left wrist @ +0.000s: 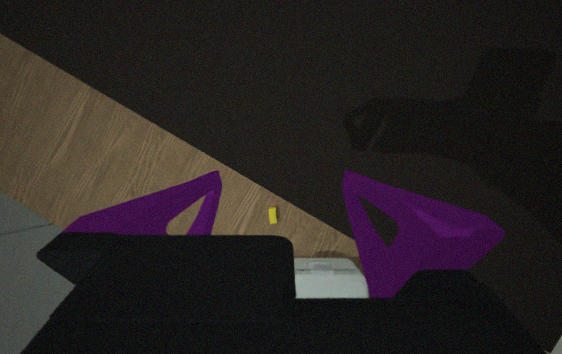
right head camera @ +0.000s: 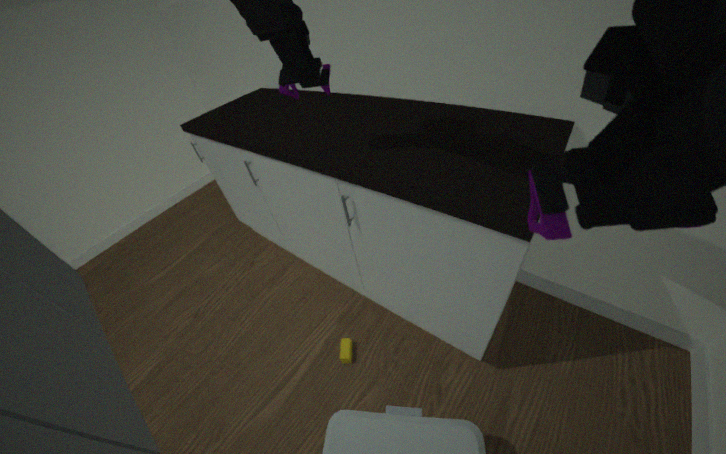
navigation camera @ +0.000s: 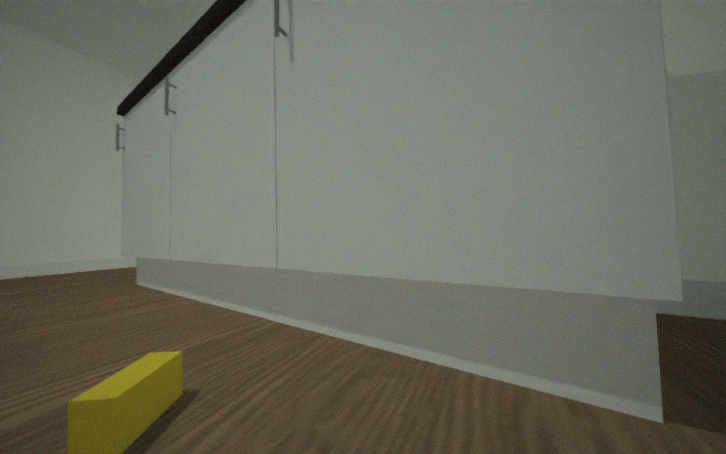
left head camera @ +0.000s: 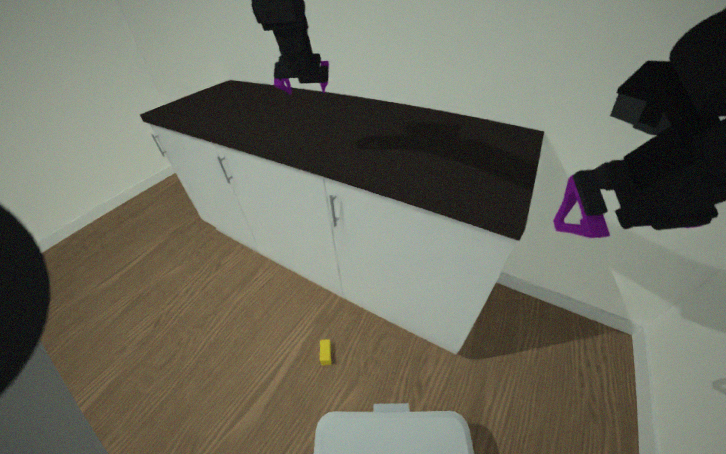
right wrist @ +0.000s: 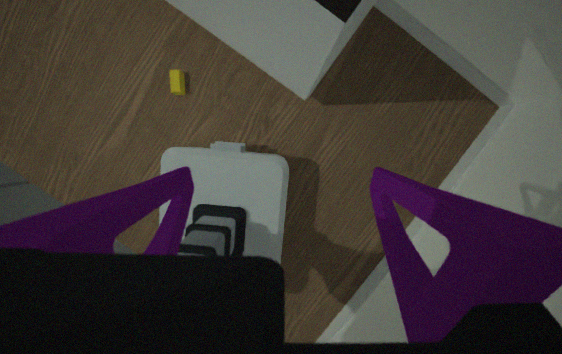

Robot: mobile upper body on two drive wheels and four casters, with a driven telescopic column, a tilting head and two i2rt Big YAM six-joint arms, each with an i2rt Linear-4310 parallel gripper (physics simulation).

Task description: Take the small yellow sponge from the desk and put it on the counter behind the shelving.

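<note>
The small yellow sponge lies on the wooden floor, in front of the white cabinets and apart from them. The counter has a dark top over these cabinets. My left gripper is open and empty, high above the sponge, over the dark counter top near its back edge in the head views. My right gripper is open and empty, off the counter's right end; one of its fingers shows clearly in the head views.
My white base stands on the floor close to the sponge. A grey surface rises at the lower left. Walls stand behind the counter and at the right. Cabinet handles stick out from the doors.
</note>
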